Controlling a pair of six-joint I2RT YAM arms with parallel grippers.
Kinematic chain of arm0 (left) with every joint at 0, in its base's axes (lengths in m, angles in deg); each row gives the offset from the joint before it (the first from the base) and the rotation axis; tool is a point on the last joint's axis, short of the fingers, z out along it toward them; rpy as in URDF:
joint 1: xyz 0 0 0.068 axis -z
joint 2: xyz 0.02 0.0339 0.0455 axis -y
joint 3: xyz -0.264 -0.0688 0 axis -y
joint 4: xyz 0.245 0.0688 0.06 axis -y
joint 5: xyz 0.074 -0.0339 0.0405 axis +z
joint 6: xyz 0.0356 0 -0.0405 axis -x
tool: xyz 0 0 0 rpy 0 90 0
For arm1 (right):
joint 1: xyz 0 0 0.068 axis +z
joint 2: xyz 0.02 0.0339 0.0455 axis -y
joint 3: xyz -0.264 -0.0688 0 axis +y
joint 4: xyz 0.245 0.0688 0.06 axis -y
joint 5: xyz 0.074 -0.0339 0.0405 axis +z
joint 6: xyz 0.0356 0 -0.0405 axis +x
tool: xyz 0 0 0 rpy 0 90 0
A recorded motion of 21 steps. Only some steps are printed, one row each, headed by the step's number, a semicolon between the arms.
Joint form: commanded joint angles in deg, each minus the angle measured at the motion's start. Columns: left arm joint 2, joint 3, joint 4, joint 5, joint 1, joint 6; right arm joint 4, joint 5, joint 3, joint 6, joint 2, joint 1.
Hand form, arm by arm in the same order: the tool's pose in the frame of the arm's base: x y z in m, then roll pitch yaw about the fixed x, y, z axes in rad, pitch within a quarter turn. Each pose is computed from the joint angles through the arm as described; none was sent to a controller.
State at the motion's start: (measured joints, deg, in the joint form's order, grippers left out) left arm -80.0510 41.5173 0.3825 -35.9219 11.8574 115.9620; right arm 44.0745 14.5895 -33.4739 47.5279 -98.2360 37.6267
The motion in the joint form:
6: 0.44 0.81 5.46 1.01 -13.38 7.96; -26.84 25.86 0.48 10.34 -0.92 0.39
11: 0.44 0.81 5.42 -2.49 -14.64 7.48; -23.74 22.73 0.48 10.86 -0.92 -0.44
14: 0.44 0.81 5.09 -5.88 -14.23 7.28; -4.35 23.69 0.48 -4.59 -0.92 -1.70
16: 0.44 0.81 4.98 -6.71 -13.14 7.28; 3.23 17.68 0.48 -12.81 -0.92 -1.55
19: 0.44 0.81 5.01 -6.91 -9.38 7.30; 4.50 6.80 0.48 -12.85 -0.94 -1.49
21: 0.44 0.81 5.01 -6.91 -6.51 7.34; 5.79 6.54 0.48 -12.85 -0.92 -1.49
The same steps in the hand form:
6: 0.2922 -0.0126 0.2187 -2.2395 -0.8094 -1.7103; 0.2082 0.1921 0.0981 2.1833 -0.0648 3.1031
11: 0.2913 -0.0080 0.2193 -2.2257 -0.8341 -1.7541; 0.2158 0.1908 0.1009 2.1778 -0.0051 3.0466
14: 0.2898 -0.0117 0.2195 -2.2196 -0.8628 -1.8175; 0.2358 0.1981 0.1289 1.9773 0.4866 3.1189
16: 0.2892 -0.0176 0.2195 -2.2191 -0.8707 -1.8493; 0.2429 0.2005 0.1406 1.9525 0.7472 3.0552
19: 0.2874 -0.0367 0.2196 -2.2177 -0.8726 -1.9188; 0.2492 0.1980 0.1418 1.9894 0.8053 2.9019
21: 0.2852 -0.0510 0.2196 -2.2182 -0.8732 -1.9682; 0.2499 0.1984 0.1442 1.9650 0.8209 2.8798

